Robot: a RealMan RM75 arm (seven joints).
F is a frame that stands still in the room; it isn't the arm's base.
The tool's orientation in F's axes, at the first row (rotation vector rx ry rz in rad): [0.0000, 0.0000, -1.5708]
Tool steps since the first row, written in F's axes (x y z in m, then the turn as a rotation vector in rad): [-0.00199, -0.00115, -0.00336, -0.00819, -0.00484, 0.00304]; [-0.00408, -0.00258, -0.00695, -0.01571, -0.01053, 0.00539]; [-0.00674, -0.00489, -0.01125, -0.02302, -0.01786, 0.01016]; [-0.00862, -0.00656, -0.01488, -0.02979, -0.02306, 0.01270]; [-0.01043, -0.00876, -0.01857, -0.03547, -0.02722, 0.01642]
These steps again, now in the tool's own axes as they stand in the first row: [0.00115, -0.00199, -0.00336, 0.00484, -0.00819, 0.00304]; [0.00258, -0.00408, -0.00695, 0.01053, -0.01571, 0.00539]; [0.00489, -0.00674, -0.01125, 0.01786, -0.02302, 0.01016]; [0.00656, -0.00862, -0.01488, 0.02306, -0.02979, 0.01270]; [0.00876, -0.01043, -0.01857, 0.02722, -0.03547, 0.01642]
